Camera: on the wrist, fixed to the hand. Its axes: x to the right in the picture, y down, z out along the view.
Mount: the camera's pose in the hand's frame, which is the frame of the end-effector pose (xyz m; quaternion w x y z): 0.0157 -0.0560 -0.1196 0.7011 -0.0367 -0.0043 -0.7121
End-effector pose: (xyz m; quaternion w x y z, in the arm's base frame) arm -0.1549 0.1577 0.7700 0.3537 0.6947 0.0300 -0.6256
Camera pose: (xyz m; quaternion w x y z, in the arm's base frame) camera -0.0772 0.2566 0.7267 0.1719 -0.4500 -0.5372 0.6924
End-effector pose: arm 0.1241 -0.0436 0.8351 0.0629 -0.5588 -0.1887 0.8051
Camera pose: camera 0.2226 0.0408 0.8059 0.5961 -0.2562 -0.5600 0.5151
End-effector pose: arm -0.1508 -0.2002 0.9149 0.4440 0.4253 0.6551 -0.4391
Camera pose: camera -0.2326 -0.0977 0.9373 0.0170 -0.1865 0.7764 -0.6018
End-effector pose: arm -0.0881 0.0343 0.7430 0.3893 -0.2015 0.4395 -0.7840
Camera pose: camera -0.2007 0.1030 0.7263 0.2909 0.4719 -0.1917 0.8099
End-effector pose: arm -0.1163 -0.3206 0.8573 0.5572 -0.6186 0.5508 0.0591
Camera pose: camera -0.1331 -0.4332 0.9260 0.4124 -0.8461 -0.0589 -0.3325
